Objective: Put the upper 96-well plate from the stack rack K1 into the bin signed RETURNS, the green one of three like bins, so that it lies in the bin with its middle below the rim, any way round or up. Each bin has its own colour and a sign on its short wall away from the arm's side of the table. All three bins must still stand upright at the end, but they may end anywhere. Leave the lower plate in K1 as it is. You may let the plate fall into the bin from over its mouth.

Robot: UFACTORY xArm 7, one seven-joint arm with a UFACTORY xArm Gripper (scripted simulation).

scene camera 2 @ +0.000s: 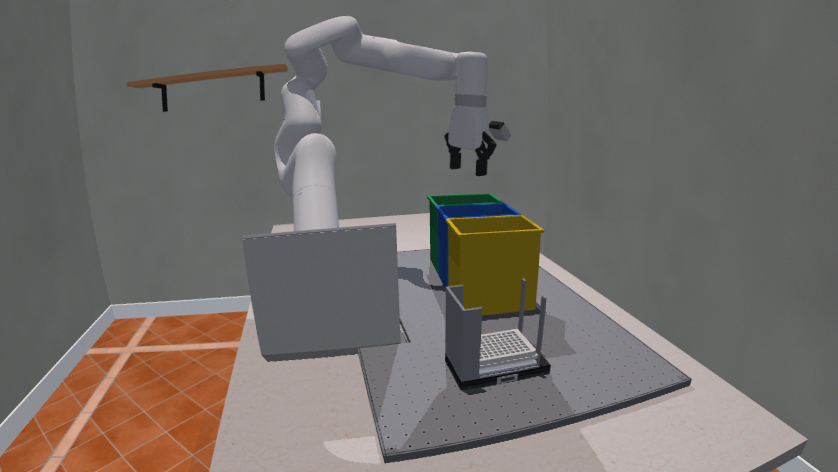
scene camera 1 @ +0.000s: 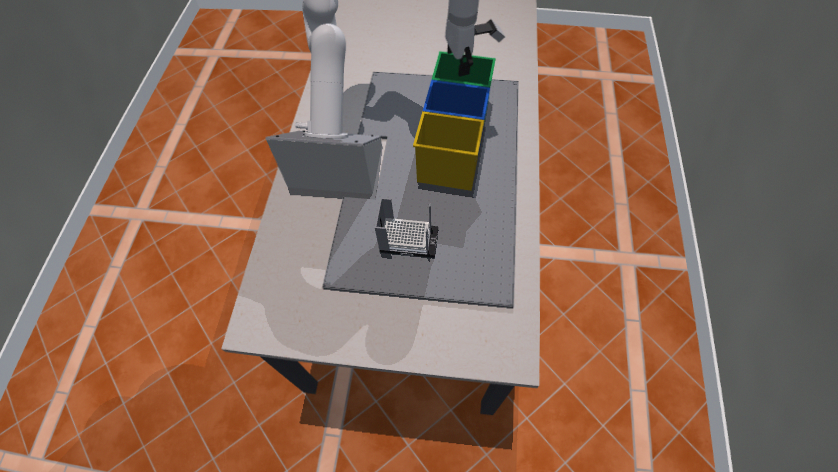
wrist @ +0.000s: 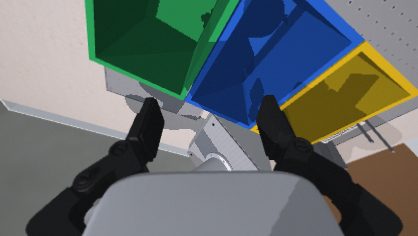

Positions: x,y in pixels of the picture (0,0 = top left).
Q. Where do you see a blue bin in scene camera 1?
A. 448,98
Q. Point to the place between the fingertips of my gripper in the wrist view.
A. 209,108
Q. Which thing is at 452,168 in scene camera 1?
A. A yellow bin.
